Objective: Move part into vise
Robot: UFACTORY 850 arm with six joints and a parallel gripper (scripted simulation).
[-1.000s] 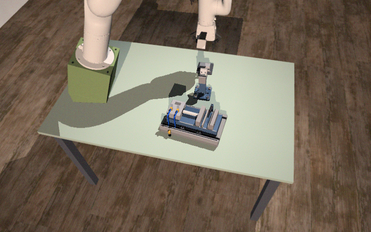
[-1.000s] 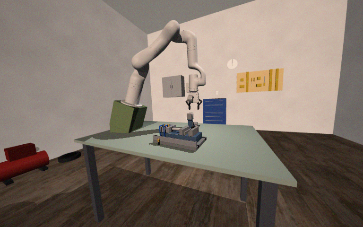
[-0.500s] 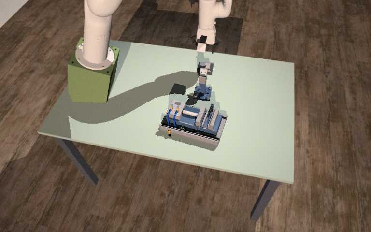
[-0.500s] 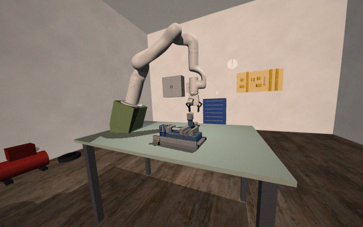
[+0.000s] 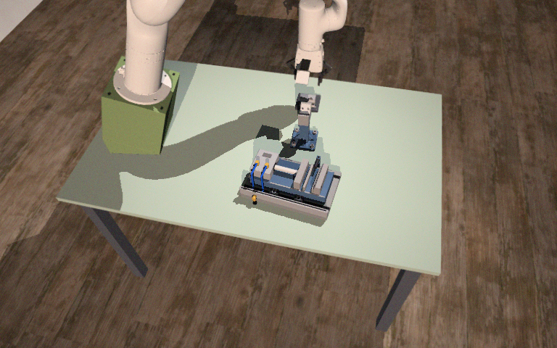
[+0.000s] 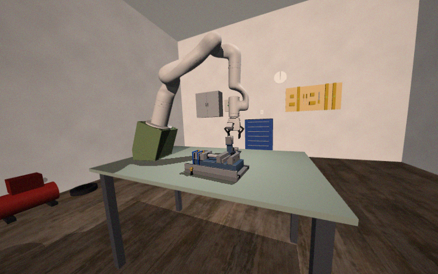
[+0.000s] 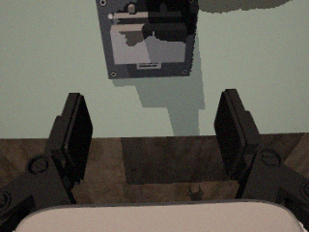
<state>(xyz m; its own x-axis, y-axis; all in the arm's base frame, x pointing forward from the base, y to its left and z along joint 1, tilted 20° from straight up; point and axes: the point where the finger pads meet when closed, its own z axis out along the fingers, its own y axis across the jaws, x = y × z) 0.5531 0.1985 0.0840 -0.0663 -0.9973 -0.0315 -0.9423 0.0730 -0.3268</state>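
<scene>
My gripper is now 11 cm above the part and 1 cm to the left of it. The rest, counted from my hand: dark infeed plate: 13 cm below, 1 cm to the left; then blue post: 18 cm to the right, 8 cm below; then work stop: 36 cm to the right, 6 cm ahead, 4 cm below.
</scene>
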